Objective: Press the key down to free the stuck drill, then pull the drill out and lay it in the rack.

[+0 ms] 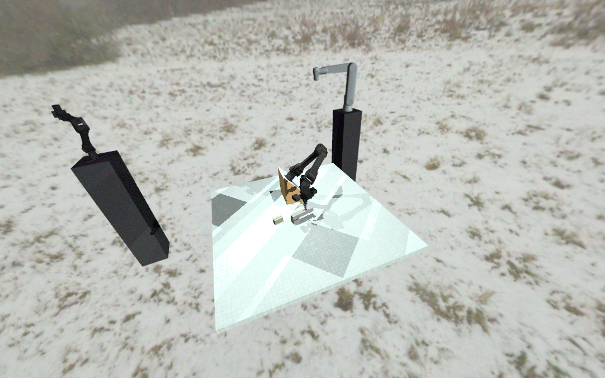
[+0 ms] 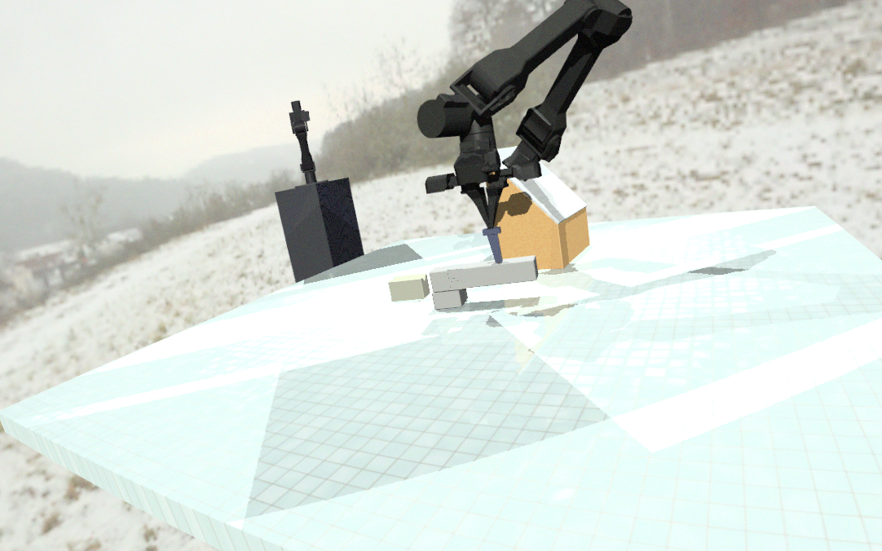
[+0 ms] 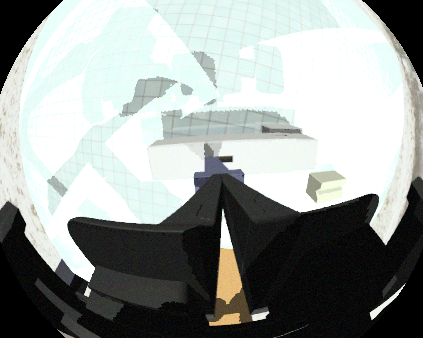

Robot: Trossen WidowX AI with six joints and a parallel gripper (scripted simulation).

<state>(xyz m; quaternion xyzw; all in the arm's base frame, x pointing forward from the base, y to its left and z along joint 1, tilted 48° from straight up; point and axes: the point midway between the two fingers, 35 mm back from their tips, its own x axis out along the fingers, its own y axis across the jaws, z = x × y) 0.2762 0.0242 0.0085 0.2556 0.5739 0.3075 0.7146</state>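
My gripper tip is 3 cm above the blue key. From my gripper tip the other things lie so: beige rack 5 cm behind, 21 cm to the right, 11 cm below; grey housing block 3 cm to the right, 9 cm below; drill 5 cm to the right, 8 cm below.
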